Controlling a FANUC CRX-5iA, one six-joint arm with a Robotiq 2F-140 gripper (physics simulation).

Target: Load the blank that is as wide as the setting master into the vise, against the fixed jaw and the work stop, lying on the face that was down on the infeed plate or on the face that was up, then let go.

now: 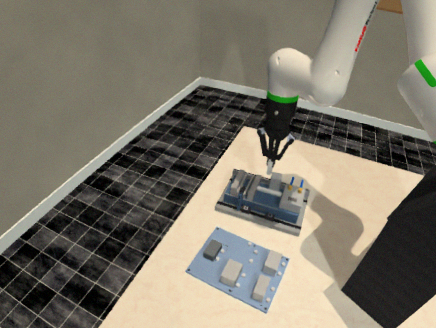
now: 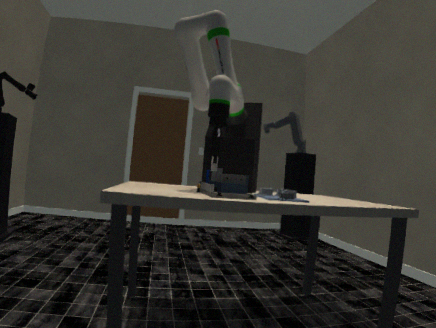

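Seen in the pictures: gripper, between the fingertips: point(image 1: 269, 172) point(image 2: 213, 171); arm's base, origin of its link: point(image 2: 235, 116).
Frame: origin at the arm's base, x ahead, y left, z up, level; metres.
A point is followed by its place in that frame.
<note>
The blue and grey vise point(image 1: 262, 205) @(x 0.422, y -0.182, z -0.405 m) point(image 2: 234, 186) @(x 0.544, y -0.263, z -0.414 m) stands on the table. My gripper point(image 1: 269, 169) @(x 0.412, y -0.300, z -0.358 m) point(image 2: 214, 164) @(x 0.412, y -0.300, z -0.358 m) is shut and empty, pointing down just above the back of the vise. A light grey block point(image 1: 275, 181) point(image 2: 218, 175) stands up at the vise, close to the fingertips; its exact seat against the jaw and stop cannot be told. The blue infeed plate point(image 1: 202, 267) @(x 0.573, y 0.056, z -0.454 m) carries a dark grey block point(image 1: 213, 249) @(x 0.551, y 0.005, z -0.429 m) and three light grey blocks point(image 1: 231, 272) @(x 0.487, y 0.076, z -0.418 m) point(image 1: 273, 262) @(x 0.374, y 0.022, z -0.418 m) point(image 1: 261, 288) @(x 0.402, y 0.108, z -0.418 m). Which of the blocks is the setting master is not clear.
Two blue pins with yellow bases point(image 1: 292, 183) @(x 0.324, y -0.287, z -0.381 m) point(image 1: 301, 186) @(x 0.300, y -0.246, z -0.352 m) rise at the right end of the vise. A black pedestal point(image 1: 400, 260) @(x 0.117, y 0.100, z -0.223 m) stands at the right. The table point(image 1: 165, 280) @(x 0.667, y 0.115, z -0.462 m) point(image 2: 165, 196) @(x 0.595, y -0.554, z -0.463 m) has its left edge beside the vise and plate.
</note>
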